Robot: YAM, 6 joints.
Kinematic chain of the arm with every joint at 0, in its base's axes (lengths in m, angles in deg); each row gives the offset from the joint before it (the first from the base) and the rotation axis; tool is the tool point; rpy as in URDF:
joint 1: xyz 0 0 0.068 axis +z
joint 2: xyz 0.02 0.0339 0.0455 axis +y
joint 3: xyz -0.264 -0.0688 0 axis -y
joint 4: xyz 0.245 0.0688 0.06 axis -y
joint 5: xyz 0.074 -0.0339 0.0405 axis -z
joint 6: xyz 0.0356 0 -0.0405 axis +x
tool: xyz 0 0 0 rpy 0 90 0
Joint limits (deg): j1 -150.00..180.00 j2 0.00..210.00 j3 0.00..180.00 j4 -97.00..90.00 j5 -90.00..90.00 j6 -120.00..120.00
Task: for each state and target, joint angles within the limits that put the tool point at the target. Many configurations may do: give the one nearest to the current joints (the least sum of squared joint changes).
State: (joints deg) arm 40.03 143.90 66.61 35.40 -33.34 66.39
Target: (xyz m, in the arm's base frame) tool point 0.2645 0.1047 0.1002
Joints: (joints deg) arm 17.20 99.66 29.32 32.25 -37.75 66.39
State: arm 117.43 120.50 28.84 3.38 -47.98 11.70
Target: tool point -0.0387 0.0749 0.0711
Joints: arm 97.20 89.54 12.03 -44.59 -54.57 11.70
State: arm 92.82 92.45 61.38 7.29 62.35 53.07
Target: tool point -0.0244 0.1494 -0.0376
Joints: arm 110.19 133.96 24.77 0.33 53.61 53.07
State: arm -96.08 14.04 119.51 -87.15 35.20 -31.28
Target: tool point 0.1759 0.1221 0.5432
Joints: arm -149.50 32.78 132.75 -68.12 26.58 -31.28
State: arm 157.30 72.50 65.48 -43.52 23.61 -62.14
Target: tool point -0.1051 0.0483 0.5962
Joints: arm 161.76 59.65 105.39 -25.24 21.39 -62.14
